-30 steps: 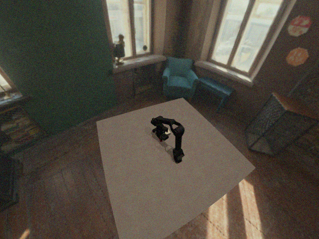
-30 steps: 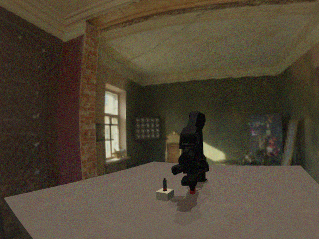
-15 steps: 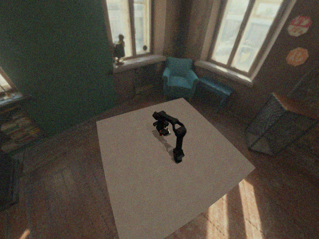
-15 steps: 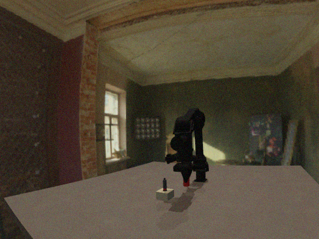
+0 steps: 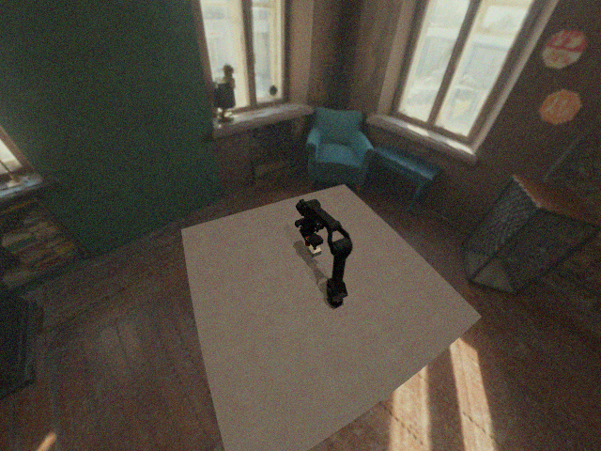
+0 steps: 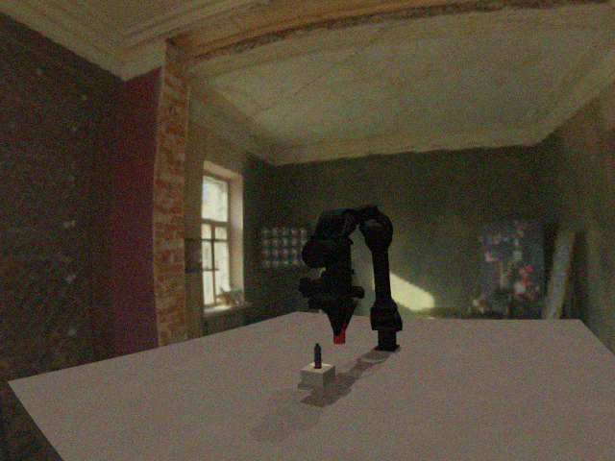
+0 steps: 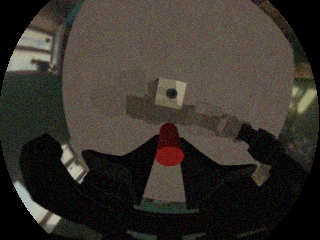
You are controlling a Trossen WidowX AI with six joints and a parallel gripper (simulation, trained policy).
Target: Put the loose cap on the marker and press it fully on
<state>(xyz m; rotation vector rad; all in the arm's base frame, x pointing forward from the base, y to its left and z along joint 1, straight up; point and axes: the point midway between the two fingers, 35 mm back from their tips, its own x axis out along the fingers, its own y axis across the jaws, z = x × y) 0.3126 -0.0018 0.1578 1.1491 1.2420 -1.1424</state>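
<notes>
Right now my gripper tip is 11 cm above the holder block, 6 cm to the left of it and 1 cm short of it. Also, from my gripper tip: red cap (1 cm above).
</notes>
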